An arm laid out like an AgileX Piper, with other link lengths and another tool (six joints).
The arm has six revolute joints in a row. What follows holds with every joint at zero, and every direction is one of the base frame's.
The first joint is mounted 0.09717 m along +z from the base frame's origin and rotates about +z.
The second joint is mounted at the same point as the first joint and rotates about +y.
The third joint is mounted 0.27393 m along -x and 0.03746 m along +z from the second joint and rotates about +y.
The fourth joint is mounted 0.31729 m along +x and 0.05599 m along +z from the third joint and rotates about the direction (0.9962, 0, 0.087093).
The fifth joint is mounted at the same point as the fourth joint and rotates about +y.
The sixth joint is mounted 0.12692 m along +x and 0.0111 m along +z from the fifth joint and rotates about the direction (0.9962, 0, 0.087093).
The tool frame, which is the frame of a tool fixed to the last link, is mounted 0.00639 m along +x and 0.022 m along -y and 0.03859 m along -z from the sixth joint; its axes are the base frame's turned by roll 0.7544, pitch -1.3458 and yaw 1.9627 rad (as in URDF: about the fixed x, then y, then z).
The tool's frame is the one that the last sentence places.
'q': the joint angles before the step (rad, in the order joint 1, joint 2, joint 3, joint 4, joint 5, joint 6). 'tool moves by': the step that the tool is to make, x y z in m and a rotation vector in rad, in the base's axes. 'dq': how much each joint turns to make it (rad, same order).
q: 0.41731, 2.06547, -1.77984, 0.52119, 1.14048, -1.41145
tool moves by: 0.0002, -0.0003, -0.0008, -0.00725, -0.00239, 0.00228
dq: 0.00109, 0.00113, 0.00025, -0.00768, -0.00070, -0.00001
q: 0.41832, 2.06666, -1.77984, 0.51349, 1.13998, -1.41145
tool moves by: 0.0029, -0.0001, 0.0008, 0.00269, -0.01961, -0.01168
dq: -0.00007, -0.00024, 0.00023, -0.00384, -0.02268, 0.00174
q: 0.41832, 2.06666, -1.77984, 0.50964, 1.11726, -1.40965
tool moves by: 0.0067, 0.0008, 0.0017, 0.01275, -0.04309, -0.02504
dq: -0.00001, 0.00166, -0.00122, -0.00103, -0.05181, 0.00057
